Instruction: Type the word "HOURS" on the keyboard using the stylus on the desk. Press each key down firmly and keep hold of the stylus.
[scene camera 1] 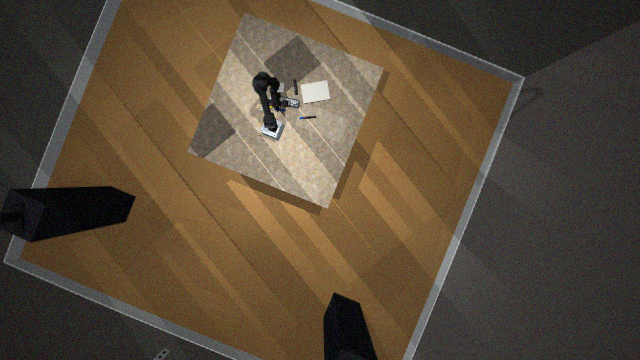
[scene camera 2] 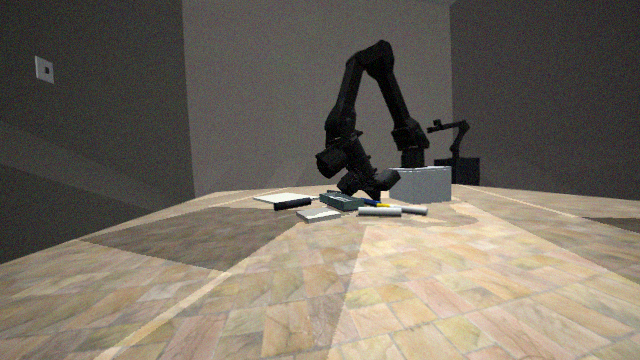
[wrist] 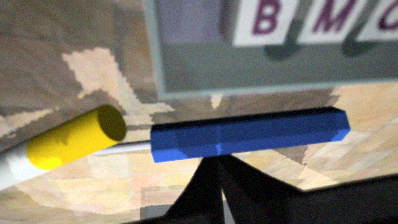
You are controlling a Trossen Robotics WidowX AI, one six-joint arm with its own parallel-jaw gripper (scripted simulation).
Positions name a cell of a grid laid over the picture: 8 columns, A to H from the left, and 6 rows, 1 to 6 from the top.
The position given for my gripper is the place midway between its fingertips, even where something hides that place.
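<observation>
In scene camera 2 I can see my gripper (scene camera 2: E4). The wrist view shows a blue stylus (wrist: D4), and my gripper (wrist: E5) is visible there too.
</observation>
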